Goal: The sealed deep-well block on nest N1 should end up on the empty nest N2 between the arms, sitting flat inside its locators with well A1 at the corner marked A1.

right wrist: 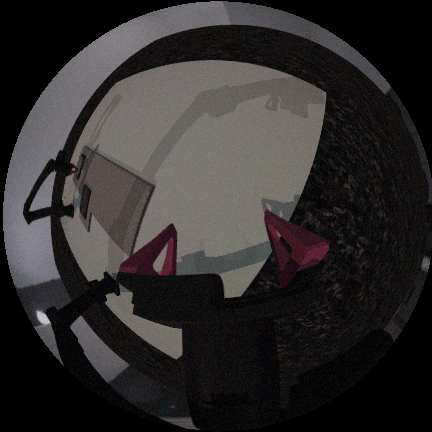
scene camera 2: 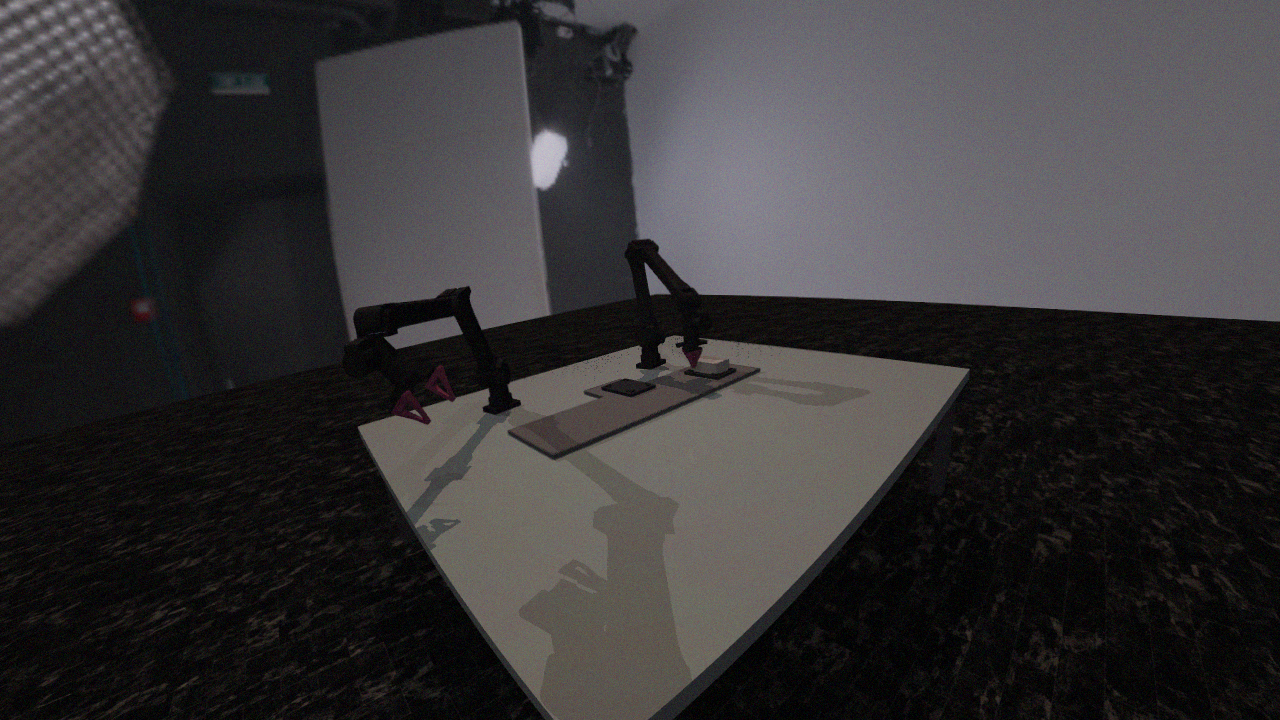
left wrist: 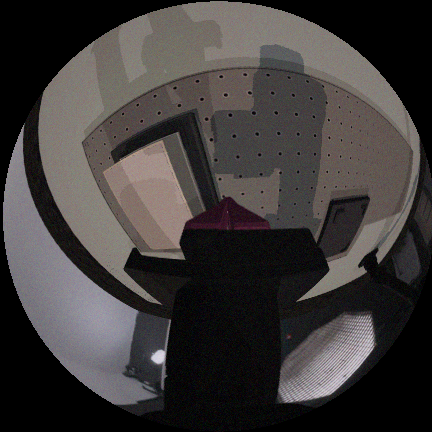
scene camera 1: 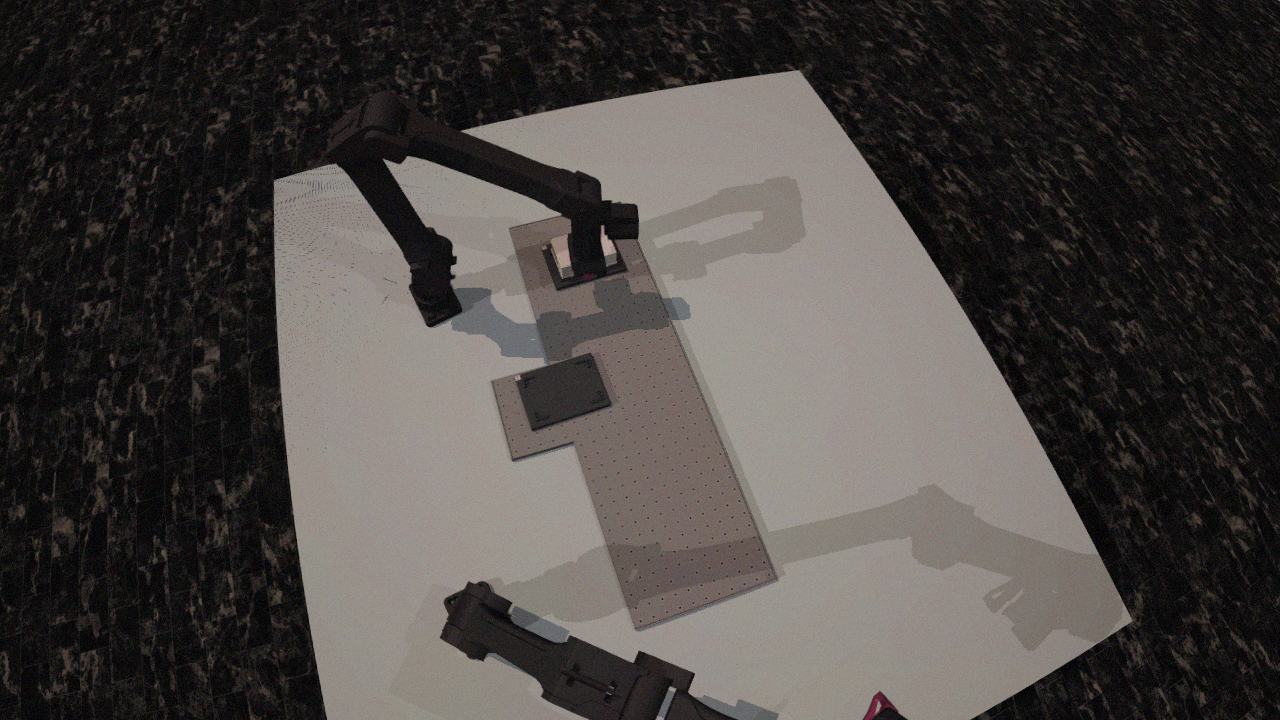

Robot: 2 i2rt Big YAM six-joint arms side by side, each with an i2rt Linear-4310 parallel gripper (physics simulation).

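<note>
The pale sealed block (scene camera 1: 562, 257) (scene camera 2: 713, 365) (left wrist: 145, 195) sits in the dark nest N1 (scene camera 1: 562, 284) (left wrist: 189, 125); my left arm partly covers it in scene camera 1. My left gripper (scene camera 1: 588, 276) (scene camera 2: 693, 365) (left wrist: 227, 201) is shut and empty, its magenta fingertips low beside the block's long side, near N1's edge. Whether they touch is unclear. The dark nest N2 (scene camera 1: 563, 392) (scene camera 2: 629, 386) (left wrist: 345, 225) (right wrist: 86, 200) is empty, with corner locators and a small white mark at one corner. My right gripper (scene camera 2: 440, 409) (right wrist: 218, 221) is open and empty, far from both nests. The block's well A1 cannot be made out.
Both nests stand on a perforated brownish board (scene camera 1: 662, 420) (scene camera 2: 581, 429) (left wrist: 370, 135) (right wrist: 117, 195) on the white table (scene camera 1: 859, 358) (scene camera 2: 760, 501) (right wrist: 225, 150). N2 lies on the board's side extension, near the arms' base side. The right arm (scene camera 1: 590, 671) (scene camera 2: 411, 313) reaches over the table's near end.
</note>
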